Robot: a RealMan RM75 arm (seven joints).
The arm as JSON. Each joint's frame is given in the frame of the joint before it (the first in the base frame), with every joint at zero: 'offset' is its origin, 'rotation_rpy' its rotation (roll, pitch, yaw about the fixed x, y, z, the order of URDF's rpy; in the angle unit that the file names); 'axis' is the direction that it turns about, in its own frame. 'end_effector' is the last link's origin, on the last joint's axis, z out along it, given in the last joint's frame.
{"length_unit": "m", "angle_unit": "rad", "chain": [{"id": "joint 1", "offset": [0.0, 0.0, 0.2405], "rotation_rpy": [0.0, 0.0, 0.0], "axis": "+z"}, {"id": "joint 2", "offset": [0.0, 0.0, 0.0], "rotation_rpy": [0.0, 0.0, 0.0], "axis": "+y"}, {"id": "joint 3", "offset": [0.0, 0.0, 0.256], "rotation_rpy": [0.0, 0.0, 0.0], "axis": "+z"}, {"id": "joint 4", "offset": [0.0, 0.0, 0.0], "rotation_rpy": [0.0, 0.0, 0.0], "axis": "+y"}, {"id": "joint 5", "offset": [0.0, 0.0, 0.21], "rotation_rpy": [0.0, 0.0, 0.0], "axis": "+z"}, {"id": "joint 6", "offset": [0.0, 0.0, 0.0], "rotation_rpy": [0.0, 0.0, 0.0], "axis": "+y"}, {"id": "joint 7", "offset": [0.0, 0.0, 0.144], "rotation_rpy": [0.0, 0.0, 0.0], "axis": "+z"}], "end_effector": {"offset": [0.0, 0.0, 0.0], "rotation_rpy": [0.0, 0.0, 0.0]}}
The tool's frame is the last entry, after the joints.
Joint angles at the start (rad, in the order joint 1, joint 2, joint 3, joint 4, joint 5, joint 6, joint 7):
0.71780, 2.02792, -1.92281, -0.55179, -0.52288, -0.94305, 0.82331
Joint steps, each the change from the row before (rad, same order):
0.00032, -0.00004, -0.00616, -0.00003, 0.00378, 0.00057, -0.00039
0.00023, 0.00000, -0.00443, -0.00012, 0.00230, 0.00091, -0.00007
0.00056, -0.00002, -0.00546, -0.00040, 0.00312, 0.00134, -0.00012
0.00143, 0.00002, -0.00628, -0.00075, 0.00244, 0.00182, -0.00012
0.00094, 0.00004, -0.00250, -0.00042, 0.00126, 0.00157, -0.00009
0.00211, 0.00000, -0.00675, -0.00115, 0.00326, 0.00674, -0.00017
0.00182, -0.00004, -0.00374, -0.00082, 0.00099, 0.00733, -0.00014
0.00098, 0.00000, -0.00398, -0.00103, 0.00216, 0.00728, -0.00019
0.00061, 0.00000, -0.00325, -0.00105, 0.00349, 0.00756, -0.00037
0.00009, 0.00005, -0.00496, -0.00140, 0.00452, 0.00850, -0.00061
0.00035, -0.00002, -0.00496, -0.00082, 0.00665, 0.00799, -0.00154
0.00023, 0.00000, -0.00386, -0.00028, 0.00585, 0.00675, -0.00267
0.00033, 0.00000, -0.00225, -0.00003, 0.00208, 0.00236, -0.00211
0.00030, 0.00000, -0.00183, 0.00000, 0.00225, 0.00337, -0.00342
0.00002, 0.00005, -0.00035, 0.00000, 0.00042, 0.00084, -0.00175
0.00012, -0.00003, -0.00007, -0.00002, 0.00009, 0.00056, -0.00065
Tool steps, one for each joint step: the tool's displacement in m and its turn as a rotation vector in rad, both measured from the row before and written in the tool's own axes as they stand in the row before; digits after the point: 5 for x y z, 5 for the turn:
0.00039, 0.00091, 0.00036, -0.00289, 0.00125, 0.00076
0.00034, 0.00065, 0.00028, -0.00199, 0.00140, 0.00049
0.00028, 0.00076, 0.00045, -0.00242, 0.00142, 0.00044
0.00015, 0.00095, 0.00079, -0.00385, 0.00198, -0.00078
-0.00002, 0.00027, 0.00045, -0.00106, 0.00095, -0.00046
0.00032, 0.00046, 0.00105, -0.00079, 0.00456, -0.00106
0.00036, -0.00008, 0.00077, 0.00128, 0.00510, -0.00168
0.00047, -0.00005, 0.00059, 0.00210, 0.00461, -0.00055
0.00040, -0.00032, 0.00046, 0.00385, 0.00377, 0.00044
0.00068, -0.00007, 0.00045, 0.00380, 0.00460, 0.00084
0.00054, -0.00026, 0.00041, 0.00468, 0.00348, 0.00124
0.00053, -0.00032, 0.00026, 0.00455, 0.00302, 0.00010
0.00024, 0.00006, 0.00018, 0.00073, 0.00148, -0.00142
0.00029, -0.00015, 0.00015, 0.00193, 0.00190, -0.00252
0.00009, -0.00003, 0.00003, 0.00050, 0.00049, -0.00152
0.00002, -0.00006, 0.00003, 0.00033, 0.00033, -0.00072

